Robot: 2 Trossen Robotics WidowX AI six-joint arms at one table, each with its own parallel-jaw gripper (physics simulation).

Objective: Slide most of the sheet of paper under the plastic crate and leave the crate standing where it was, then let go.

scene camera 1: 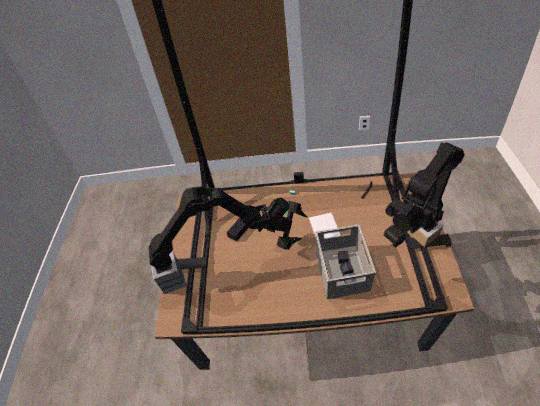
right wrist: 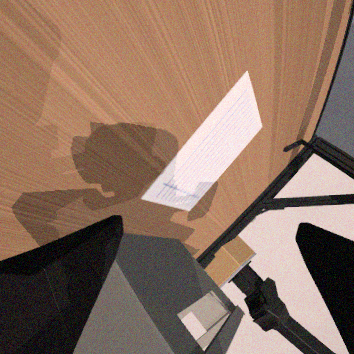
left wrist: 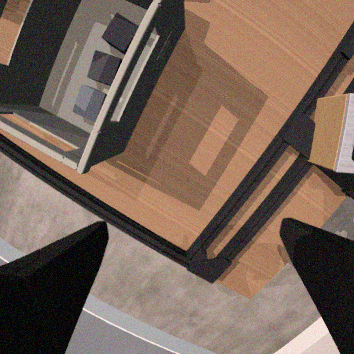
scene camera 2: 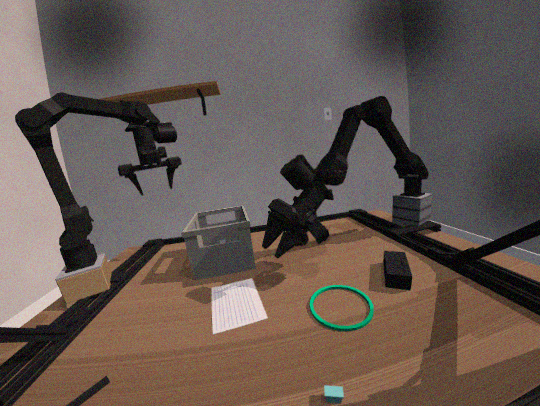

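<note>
The sheet of paper (scene camera 1: 324, 223) (scene camera 2: 237, 305) (right wrist: 205, 150) is white and lined. It lies flat beside the crate, with a narrow strip of table between them in scene camera 2. The grey plastic crate (scene camera 1: 350, 287) (scene camera 2: 225, 257) (left wrist: 155, 95) (right wrist: 150, 260) stands upright with dark blocks (left wrist: 103, 67) inside. My left gripper (scene camera 2: 156, 191) (left wrist: 194, 228) is open and empty, high above the table, left of the crate in scene camera 2. My right gripper (scene camera 1: 303, 228) (scene camera 2: 271, 251) (right wrist: 210, 228) is open and empty, above the table beside the crate and paper.
A green ring (scene camera 2: 341, 327) lies right of the paper in scene camera 2, with a black box (scene camera 1: 240, 229) (scene camera 2: 397, 270) beyond it. A small teal block (scene camera 1: 292, 192) (scene camera 2: 333, 392) and a black rod (scene camera 1: 367, 190) (scene camera 2: 90, 392) lie farther from the crate.
</note>
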